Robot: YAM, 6 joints.
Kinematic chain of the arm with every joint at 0, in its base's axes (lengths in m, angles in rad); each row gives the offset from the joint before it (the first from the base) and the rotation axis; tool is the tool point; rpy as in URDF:
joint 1: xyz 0 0 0.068 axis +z
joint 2: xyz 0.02 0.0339 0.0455 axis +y
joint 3: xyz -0.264 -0.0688 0 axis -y
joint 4: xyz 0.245 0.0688 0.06 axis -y
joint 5: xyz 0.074 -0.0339 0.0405 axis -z
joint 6: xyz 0.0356 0 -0.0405 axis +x
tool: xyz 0 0 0 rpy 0 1.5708 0
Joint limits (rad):
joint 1: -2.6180..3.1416
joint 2: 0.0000..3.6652
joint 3: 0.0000..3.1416
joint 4: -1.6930..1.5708
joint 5: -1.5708..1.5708
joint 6: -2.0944..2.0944
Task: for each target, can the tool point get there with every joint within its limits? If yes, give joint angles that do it. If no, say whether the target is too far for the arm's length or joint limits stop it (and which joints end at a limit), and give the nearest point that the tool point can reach.
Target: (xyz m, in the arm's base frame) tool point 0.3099 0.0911 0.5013
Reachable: yes | joints 0.2164 1.8555 2.5406 -1.4065 -0.6832 -0.4482
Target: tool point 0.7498 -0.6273 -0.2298
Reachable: no: too far | nearest point 0.4672 -0.3909 -0.0977 | short by 0.391 m
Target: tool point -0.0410 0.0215 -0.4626
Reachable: no: joint limits stop it (at a limit: joint 2) | nearest point -0.0873 0.0458 -0.3478 | short by 0.126 m
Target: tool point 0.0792 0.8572 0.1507
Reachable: no: too far | nearest point 0.0594 0.6425 0.1412 | short by 0.216 m
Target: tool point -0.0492 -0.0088 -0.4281
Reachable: no: joint limits stop it (at a limit: joint 1, joint 2) | nearest point -0.0903 -0.0024 -0.3438 | short by 0.094 m
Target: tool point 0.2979 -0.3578 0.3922
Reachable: yes | joints 2.2386 0.2765 2.7736 -0.9306 0.3533 -1.7800
